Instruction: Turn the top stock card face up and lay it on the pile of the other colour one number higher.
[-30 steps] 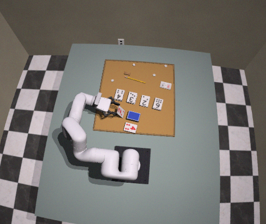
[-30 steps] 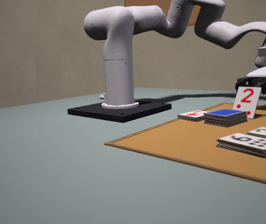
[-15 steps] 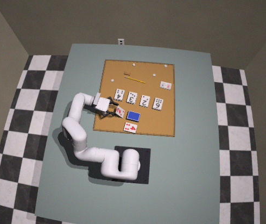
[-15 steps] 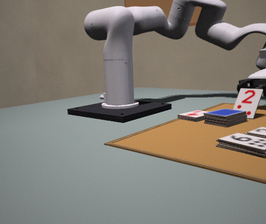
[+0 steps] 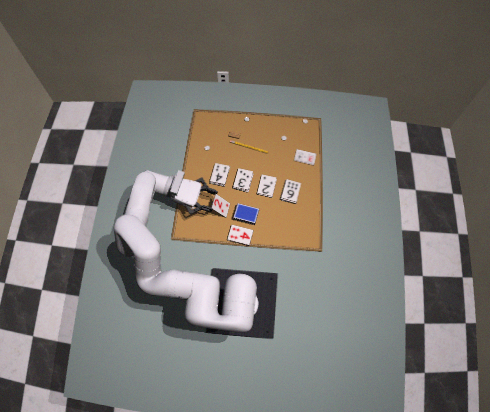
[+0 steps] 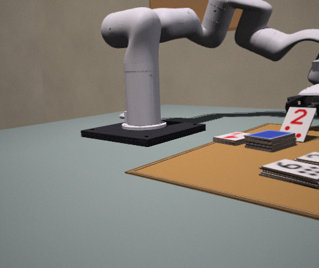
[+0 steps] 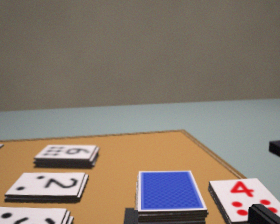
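My gripper is now 10 mm past the red 2 card, 40 mm to the left of it and 30 mm above it. The rest, counted from my hand: brown mat: 170 mm ahead, 150 mm to the right, 80 mm below; then red 4 card: 110 mm behind, 120 mm to the right, 60 mm below; then black 4 card: 150 mm ahead, 20 mm to the right, 60 mm below.
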